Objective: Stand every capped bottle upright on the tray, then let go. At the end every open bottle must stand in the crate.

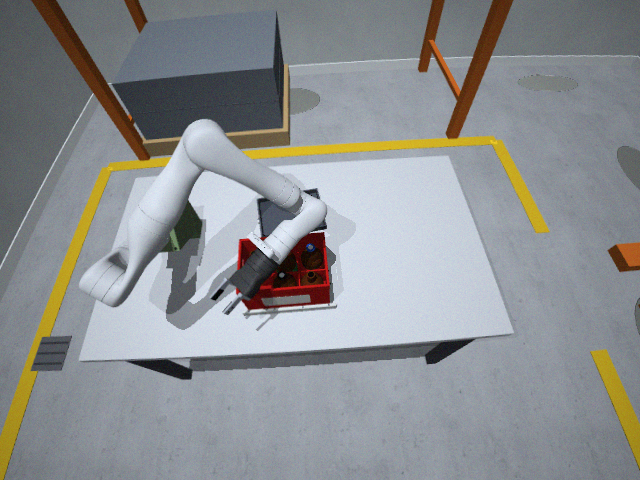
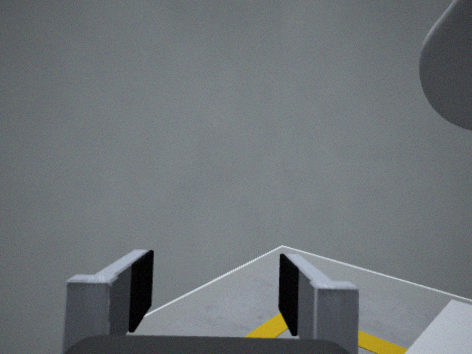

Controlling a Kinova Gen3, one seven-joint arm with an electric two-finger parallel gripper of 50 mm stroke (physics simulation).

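Frame: origin at the arm's base, x right, y ahead, z up, level; centimetres.
Where they show: gripper, fingertip midpoint: [image 1: 218, 306] [image 2: 216, 279].
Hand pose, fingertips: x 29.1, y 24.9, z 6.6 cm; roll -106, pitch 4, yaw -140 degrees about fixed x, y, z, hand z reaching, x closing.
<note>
Things, the pixels of their top centre, and the offset from my fingertips. "spot": a spot on its surface instead. Level surfaces: height alone.
- red crate, surface spot: [image 1: 321, 296] spot: dz -17.0, dx -6.2, dy +26.6 cm
- brown bottle, middle of its top: [image 1: 282, 250] dz -10.0, dx -20.2, dy +15.8 cm
- dark tray, middle of its top: [image 1: 290, 211] dz -23.8, dx -45.4, dy +18.1 cm
- table, its level: dz -26.3 cm
- thin white strip, surface spot: [image 1: 310, 307] spot: dz -23.4, dx -5.3, dy +22.7 cm
The red crate [image 1: 321, 296] stands on the table with several brown bottles in it. One bottle [image 1: 311, 259] has a blue cap and stands in the back right compartment. A bottle [image 1: 311, 277] at the front right shows an open mouth. A bottle [image 1: 283, 280] to its left has a small whitish top, seemingly a cap. Another brown bottle [image 1: 290, 262] is partly hidden by the arm. The dark tray [image 1: 270, 215] lies behind the crate, partly under the arm; no bottle shows on its visible part. My gripper [image 1: 221, 303] [image 2: 216, 279] is open and empty, tilted, above and left of the crate's front.
A green object [image 1: 190, 227] stands on the table [image 1: 403, 232] at the left, partly behind the arm. A thin white strip [image 1: 310, 307] runs along the crate's front. Orange posts [image 1: 478, 67] and a large grey box [image 1: 206, 51] stand beyond the table.
</note>
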